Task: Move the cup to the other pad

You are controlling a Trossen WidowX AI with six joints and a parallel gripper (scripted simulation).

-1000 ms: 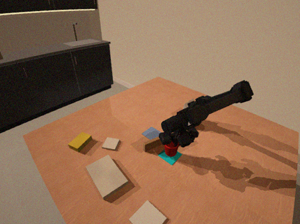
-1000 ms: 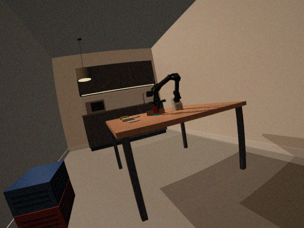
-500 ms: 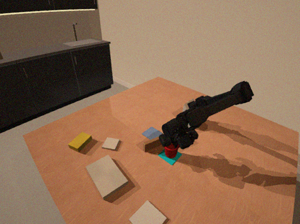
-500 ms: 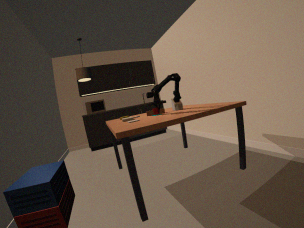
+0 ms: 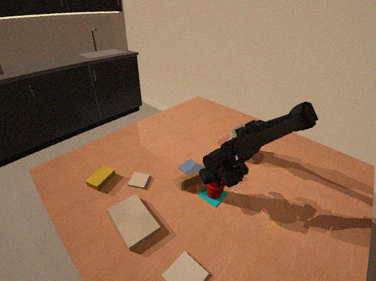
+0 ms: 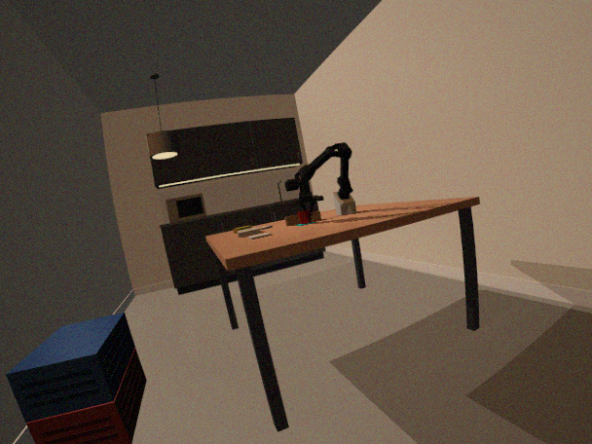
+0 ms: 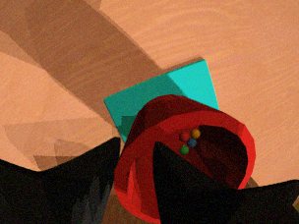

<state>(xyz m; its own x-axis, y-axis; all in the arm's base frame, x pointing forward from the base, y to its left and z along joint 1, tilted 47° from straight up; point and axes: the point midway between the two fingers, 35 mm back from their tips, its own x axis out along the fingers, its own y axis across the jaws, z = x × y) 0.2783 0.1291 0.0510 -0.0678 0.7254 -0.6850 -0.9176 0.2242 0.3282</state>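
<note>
Now: the red cup 30 mm ahead of my gripper tip and 10 mm to the right of it. From my gripper tip the other things lie so: blue-grey pad (10 mm behind, 190 mm to the right, 50 mm below); low wooden bar (10 mm ahead, 100 mm to the right, 20 mm below); teal pad (30 mm ahead, 10 mm to the right, 50 mm below).
</note>
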